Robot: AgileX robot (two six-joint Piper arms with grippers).
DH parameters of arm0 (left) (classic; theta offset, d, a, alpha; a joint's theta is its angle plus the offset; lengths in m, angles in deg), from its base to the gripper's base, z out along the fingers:
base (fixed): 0 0 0 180
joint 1: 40.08 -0.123 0 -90
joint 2: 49.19 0 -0.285 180
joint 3: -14.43 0 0.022 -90
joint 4: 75.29 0.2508 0 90
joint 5: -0.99 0 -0.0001 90
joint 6: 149.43 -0.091 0 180
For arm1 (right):
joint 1: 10.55 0.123 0 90
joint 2: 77.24 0 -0.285 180
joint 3: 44.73 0 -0.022 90
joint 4: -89 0.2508 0 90
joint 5: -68.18 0 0.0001 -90
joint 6: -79.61 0.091 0 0
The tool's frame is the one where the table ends.
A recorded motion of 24 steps. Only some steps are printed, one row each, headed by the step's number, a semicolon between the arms.
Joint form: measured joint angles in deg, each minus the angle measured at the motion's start. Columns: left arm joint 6, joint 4, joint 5, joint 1, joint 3, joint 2; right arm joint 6, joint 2, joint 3, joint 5, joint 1, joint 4.
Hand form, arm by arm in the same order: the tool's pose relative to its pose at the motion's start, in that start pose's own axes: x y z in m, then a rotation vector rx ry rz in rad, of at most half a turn. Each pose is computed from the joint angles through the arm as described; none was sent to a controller.
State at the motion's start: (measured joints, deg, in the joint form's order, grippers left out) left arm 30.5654 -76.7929 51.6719 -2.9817 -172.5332 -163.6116; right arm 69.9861 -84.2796 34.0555 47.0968 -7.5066 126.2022
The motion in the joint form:
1: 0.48 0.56 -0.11 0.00 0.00 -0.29; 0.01 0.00 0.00 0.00 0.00 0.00
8: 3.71 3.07 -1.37 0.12 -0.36 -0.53; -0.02 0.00 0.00 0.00 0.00 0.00
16: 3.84 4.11 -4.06 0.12 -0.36 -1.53; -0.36 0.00 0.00 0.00 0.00 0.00
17: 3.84 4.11 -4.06 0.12 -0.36 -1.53; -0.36 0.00 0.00 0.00 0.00 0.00
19: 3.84 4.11 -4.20 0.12 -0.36 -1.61; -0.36 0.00 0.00 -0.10 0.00 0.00
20: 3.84 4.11 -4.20 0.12 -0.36 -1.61; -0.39 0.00 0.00 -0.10 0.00 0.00
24: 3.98 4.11 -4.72 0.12 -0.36 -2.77; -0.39 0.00 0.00 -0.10 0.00 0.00
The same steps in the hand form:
1: 0.0000 0.0007 0.0021 -0.0076 0.0031 -0.0023; 0.0000 0.0000 0.0000 0.0000 0.0000 0.0002
8: -0.0033 0.0029 0.0025 -0.0395 -0.0222 -0.0284; 0.0000 0.0000 0.0000 0.0000 0.0000 -0.0003
16: -0.0069 0.0041 0.0096 -0.0512 -0.0522 -0.0175; 0.0000 0.0000 0.0000 0.0000 0.0000 -0.0063
17: -0.0069 0.0041 0.0096 -0.0512 -0.0522 -0.0175; 0.0000 0.0000 0.0000 0.0000 0.0000 -0.0063
19: -0.0071 0.0041 0.0101 -0.0511 -0.0532 -0.0175; 0.0002 0.0000 0.0000 -0.0003 0.0017 -0.0063
20: -0.0071 0.0041 0.0101 -0.0511 -0.0532 -0.0175; 0.0002 0.0000 0.0000 -0.0003 0.0017 -0.0068
24: -0.0069 0.0042 0.0186 -0.0510 -0.0421 -0.0195; 0.0002 0.0000 0.0000 -0.0003 0.0017 -0.0068

